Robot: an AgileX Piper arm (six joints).
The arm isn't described. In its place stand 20 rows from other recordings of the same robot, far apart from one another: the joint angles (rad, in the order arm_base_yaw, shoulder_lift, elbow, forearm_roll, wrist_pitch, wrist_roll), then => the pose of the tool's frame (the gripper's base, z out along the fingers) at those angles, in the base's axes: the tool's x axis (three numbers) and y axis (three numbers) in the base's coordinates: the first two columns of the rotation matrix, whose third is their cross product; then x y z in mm.
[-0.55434 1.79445 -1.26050 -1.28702 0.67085 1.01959] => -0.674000 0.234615 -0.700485 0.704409 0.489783 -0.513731 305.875 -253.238 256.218
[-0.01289 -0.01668 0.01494 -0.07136 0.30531 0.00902] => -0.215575 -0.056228 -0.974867 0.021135 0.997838 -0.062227 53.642 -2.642 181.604
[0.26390 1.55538 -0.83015 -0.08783 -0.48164 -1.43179] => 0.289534 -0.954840 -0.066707 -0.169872 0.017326 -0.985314 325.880 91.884 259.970
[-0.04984 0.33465 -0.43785 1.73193 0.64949 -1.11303] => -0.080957 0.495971 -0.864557 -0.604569 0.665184 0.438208 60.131 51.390 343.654
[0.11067 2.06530 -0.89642 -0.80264 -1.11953 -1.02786] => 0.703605 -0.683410 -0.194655 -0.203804 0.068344 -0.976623 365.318 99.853 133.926
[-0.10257 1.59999 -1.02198 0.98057 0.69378 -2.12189] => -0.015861 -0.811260 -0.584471 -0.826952 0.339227 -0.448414 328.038 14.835 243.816
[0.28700 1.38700 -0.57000 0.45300 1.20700 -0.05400] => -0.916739 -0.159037 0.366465 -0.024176 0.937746 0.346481 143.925 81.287 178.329
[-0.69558 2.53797 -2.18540 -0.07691 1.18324 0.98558] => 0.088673 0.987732 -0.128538 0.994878 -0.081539 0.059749 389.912 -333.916 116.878
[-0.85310 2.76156 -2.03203 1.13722 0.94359 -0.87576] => -0.595973 0.710661 -0.373868 0.337716 0.644230 0.686233 388.891 -343.796 2.505
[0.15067 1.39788 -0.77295 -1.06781 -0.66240 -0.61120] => 0.651101 -0.753209 -0.093505 -0.173861 -0.028089 -0.984370 280.858 92.236 284.705
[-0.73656 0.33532 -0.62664 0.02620 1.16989 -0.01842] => -0.532247 0.471586 -0.703079 0.654649 0.755847 0.011395 27.298 -21.791 300.785
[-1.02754 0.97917 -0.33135 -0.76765 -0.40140 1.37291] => 0.307041 0.613223 -0.727793 0.630890 0.441403 0.638076 115.815 -144.025 241.361
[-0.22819 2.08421 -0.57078 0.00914 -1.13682 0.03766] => -0.268054 0.104846 -0.957682 0.245282 0.968730 0.037401 309.033 -72.543 79.089
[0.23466 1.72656 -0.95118 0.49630 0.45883 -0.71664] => -0.751852 -0.442643 -0.488657 -0.536026 0.841914 0.062099 316.602 95.421 174.520
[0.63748 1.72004 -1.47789 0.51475 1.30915 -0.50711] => -0.539154 -0.786821 -0.300376 -0.822321 0.414759 0.389567 249.689 238.781 300.316
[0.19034 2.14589 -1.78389 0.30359 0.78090 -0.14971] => -0.861086 -0.097033 -0.499114 -0.231912 0.948520 0.215701 466.665 109.415 215.716
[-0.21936 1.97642 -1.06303 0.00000 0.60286 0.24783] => -0.883347 0.448263 -0.136959 0.447978 0.893373 0.034655 337.580 -75.263 107.670
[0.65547 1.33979 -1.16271 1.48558 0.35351 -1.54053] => -0.044694 -0.105996 -0.993362 -0.847824 0.529959 -0.018403 226.173 213.493 395.798
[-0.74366 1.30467 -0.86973 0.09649 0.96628 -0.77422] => -0.969995 -0.000115 -0.243127 0.027721 0.993426 -0.111068 173.757 -150.025 253.148
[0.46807 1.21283 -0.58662 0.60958 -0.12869 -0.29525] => -0.476067 0.100696 -0.873625 -0.257306 0.933999 0.247869 222.622 105.052 253.087
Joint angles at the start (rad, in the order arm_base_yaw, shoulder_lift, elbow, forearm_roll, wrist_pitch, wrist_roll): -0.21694 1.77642 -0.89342 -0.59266 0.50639 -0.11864
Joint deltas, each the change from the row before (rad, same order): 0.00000 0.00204 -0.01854 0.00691 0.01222 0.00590; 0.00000 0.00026 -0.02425 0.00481 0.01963 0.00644; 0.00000 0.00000 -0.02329 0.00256 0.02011 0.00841; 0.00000 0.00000 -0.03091 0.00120 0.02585 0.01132; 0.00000 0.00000 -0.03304 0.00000 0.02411 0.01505; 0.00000 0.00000 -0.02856 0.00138 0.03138 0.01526; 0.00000 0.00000 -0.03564 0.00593 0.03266 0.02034; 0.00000 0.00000 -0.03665 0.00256 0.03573 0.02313; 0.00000 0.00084 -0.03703 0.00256 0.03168 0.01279; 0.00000 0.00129 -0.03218 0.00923 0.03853 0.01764
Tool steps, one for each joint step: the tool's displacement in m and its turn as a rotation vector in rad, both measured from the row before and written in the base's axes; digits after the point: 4 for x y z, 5 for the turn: 0.0034 -0.0010 0.0032 0.00023 -0.00819 -0.01503; 0.0040 -0.0016 0.0050 -0.00390 -0.00876 -0.01693; 0.0036 -0.0016 0.0050 -0.00462 -0.00806 -0.01740; 0.0047 -0.0021 0.0068 -0.00716 -0.01132 -0.02156; 0.0051 -0.0021 0.0075 -0.00683 -0.01636 -0.02355; 0.0033 -0.0020 0.0064 -0.00546 -0.00608 -0.02788; 0.0044 -0.0020 0.0081 -0.00171 -0.01490 -0.03571; 0.0040 -0.0021 0.0086 -0.00359 -0.01402 -0.03765; 0.0042 -0.0020 0.0086 -0.00520 -0.01318 -0.02693; 0.0024 -0.0014 0.0070 0.00290 -0.00545 -0.03762
